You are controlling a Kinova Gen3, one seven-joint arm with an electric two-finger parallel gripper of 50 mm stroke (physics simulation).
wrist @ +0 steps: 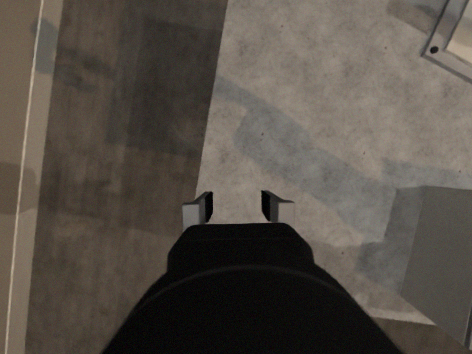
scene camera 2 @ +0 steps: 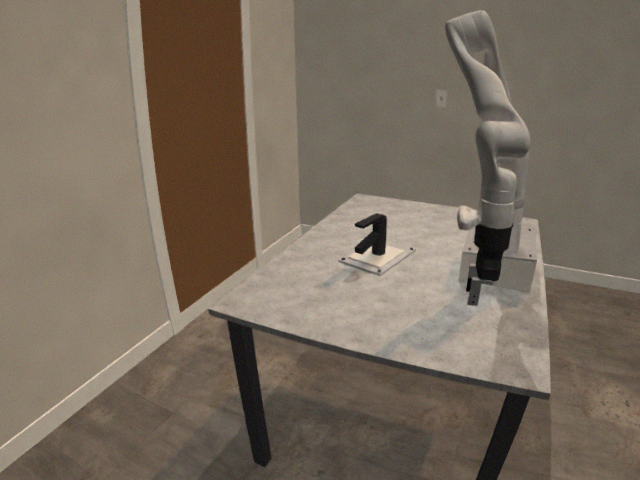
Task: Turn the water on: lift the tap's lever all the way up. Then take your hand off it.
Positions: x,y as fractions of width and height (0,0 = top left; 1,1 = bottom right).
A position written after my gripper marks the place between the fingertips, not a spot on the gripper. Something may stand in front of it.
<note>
In view: my gripper (scene camera 2: 0.74,0.62).
My gripper shows as well in the wrist view (wrist: 0.50,0.57).
</note>
